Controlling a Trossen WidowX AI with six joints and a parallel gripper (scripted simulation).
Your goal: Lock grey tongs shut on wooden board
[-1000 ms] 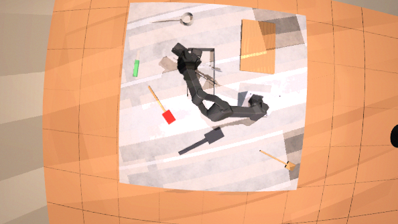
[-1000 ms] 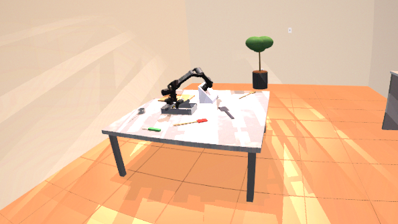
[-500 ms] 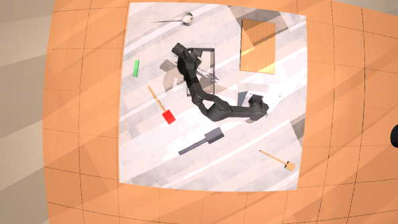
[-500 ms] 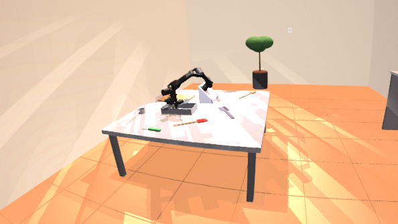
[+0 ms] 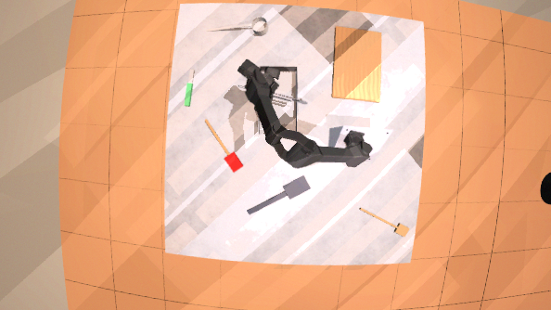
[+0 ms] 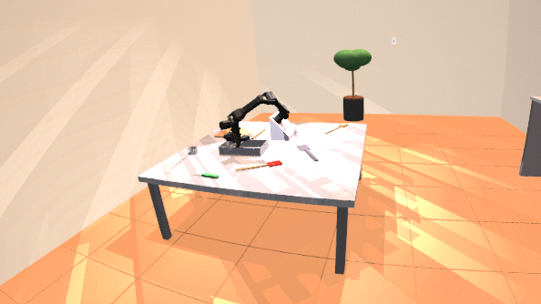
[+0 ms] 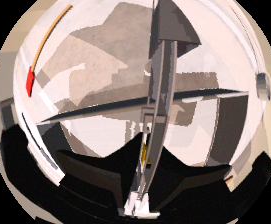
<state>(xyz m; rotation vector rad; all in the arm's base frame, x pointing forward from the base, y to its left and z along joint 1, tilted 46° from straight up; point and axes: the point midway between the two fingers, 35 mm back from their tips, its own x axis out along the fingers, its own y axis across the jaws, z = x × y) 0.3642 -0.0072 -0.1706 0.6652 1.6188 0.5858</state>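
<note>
My gripper tip is now 50 mm past the grey roasting tin and 20 mm to the right of it. Round my gripper tip: wooden board: 400 mm behind, 240 mm to the right, 20 mm below; red spatula: 150 mm ahead, 280 mm to the left, 20 mm below; dark spatula: 140 mm behind, 450 mm to the left, 30 mm below.
</note>
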